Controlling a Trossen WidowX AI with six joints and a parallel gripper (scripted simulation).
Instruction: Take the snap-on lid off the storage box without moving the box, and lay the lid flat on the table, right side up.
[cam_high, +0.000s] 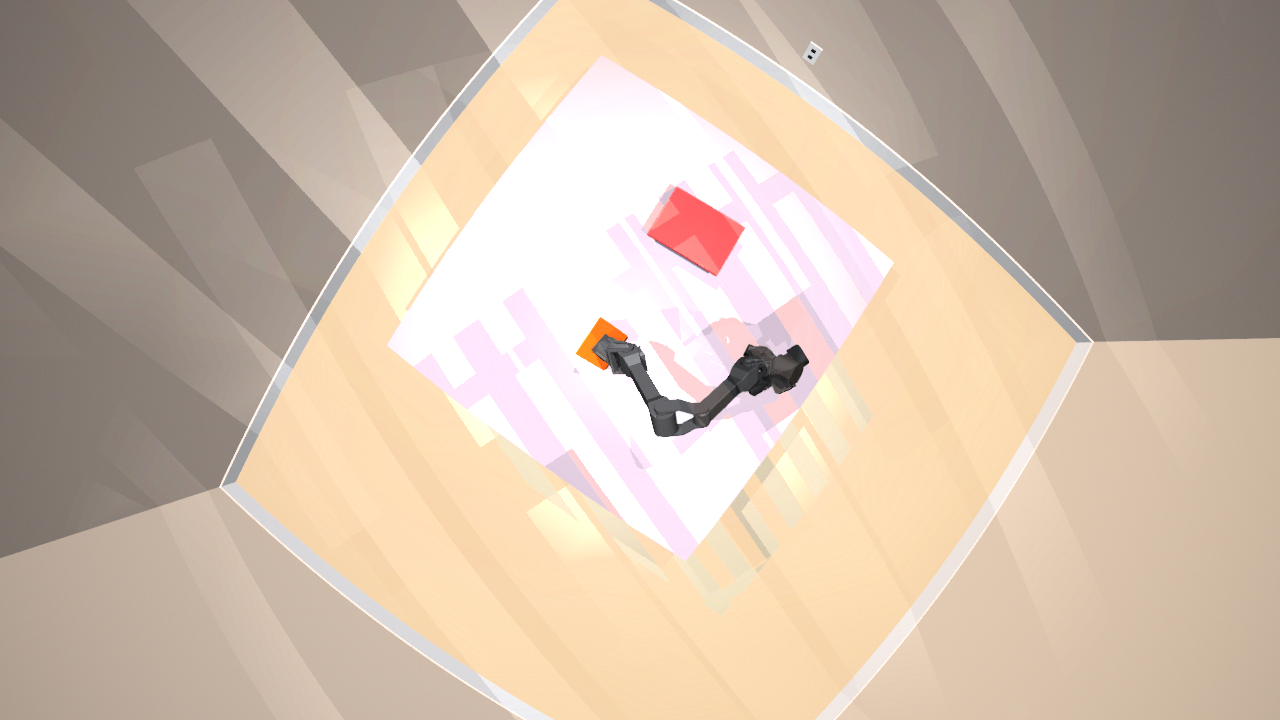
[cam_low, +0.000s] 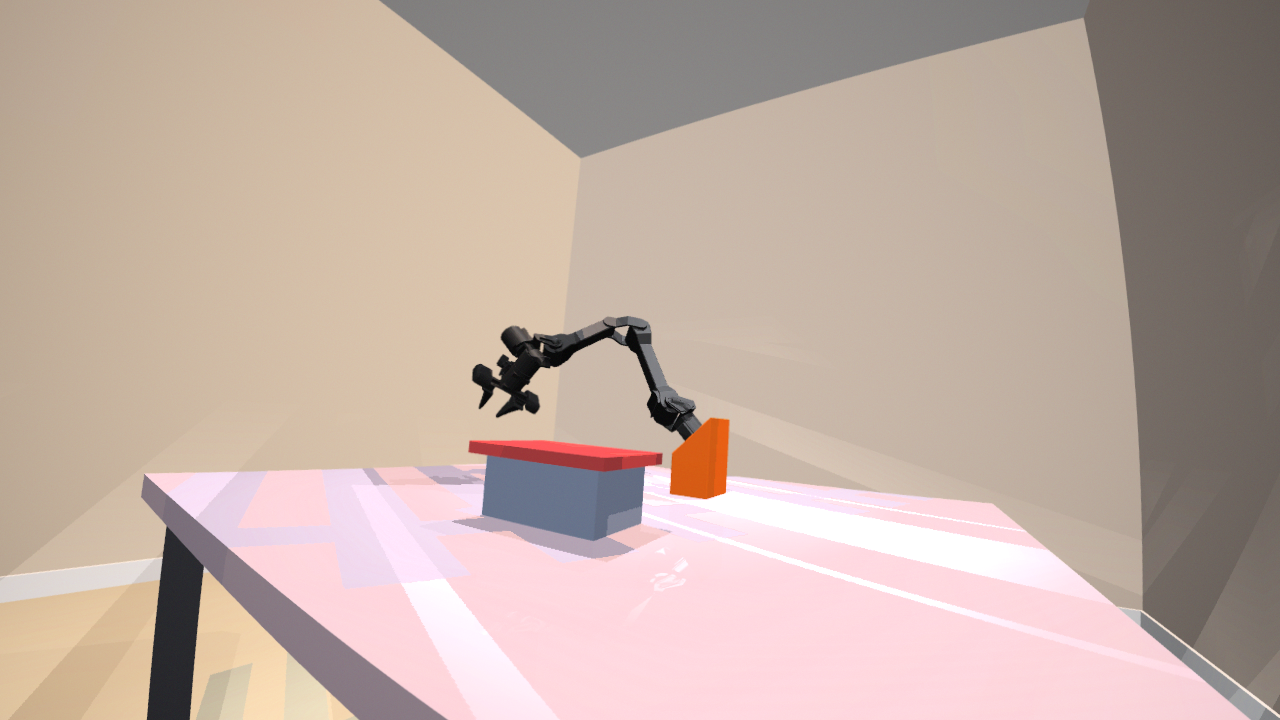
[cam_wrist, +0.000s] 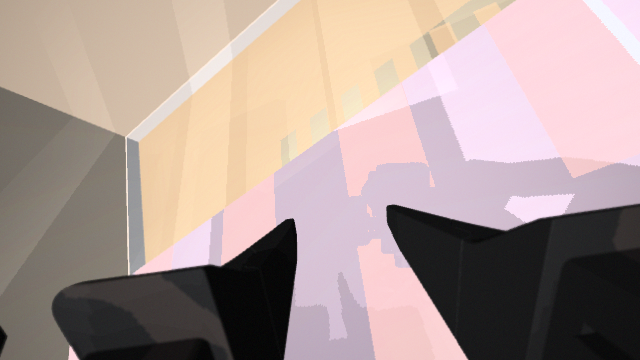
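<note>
The red lid lies 48 cm to the left of my gripper tip, 18 cm ahead of it and 5 cm below it. Round my gripper tip: grey-blue storage box: 48 cm to the left, 18 cm ahead, 10 cm below.
</note>
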